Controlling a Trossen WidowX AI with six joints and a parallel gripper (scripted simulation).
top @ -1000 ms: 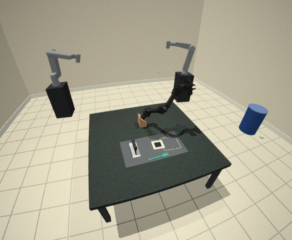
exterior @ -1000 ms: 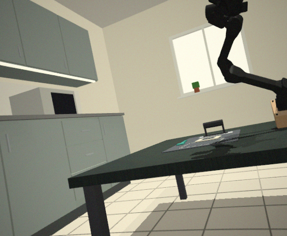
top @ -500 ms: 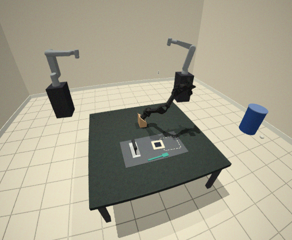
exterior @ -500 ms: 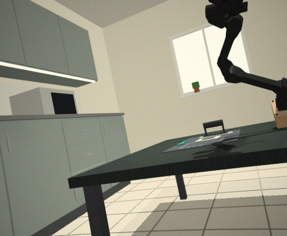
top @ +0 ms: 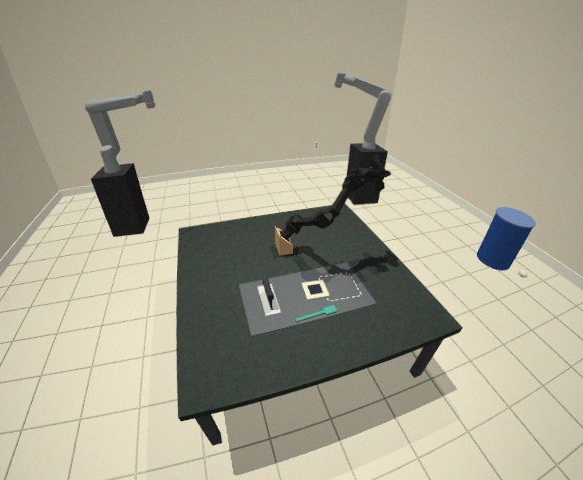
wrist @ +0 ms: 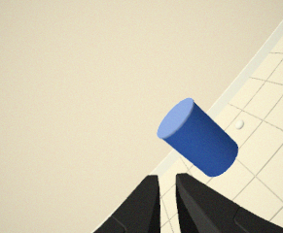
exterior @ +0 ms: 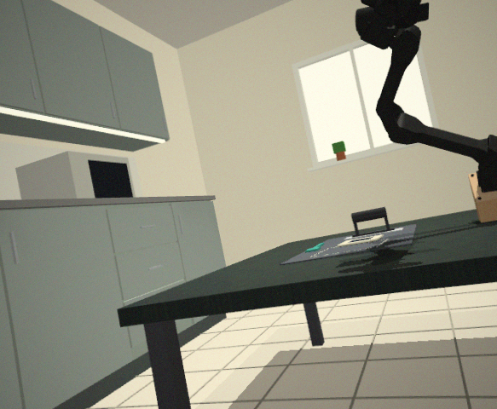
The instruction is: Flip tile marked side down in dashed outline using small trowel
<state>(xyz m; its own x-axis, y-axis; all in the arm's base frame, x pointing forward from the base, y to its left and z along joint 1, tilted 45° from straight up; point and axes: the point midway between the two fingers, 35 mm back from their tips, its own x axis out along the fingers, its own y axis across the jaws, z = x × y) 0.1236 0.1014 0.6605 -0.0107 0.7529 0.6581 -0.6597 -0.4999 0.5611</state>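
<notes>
Right now my gripper tip is 500 mm above the teal trowel, 490 mm to the left of it and 430 mm short of it. From my gripper tip the other things lie so: grey mat (530 mm to the right, 520 mm below, 300 mm ahead); tile (500 mm below, 480 mm to the right, 280 mm ahead).
</notes>
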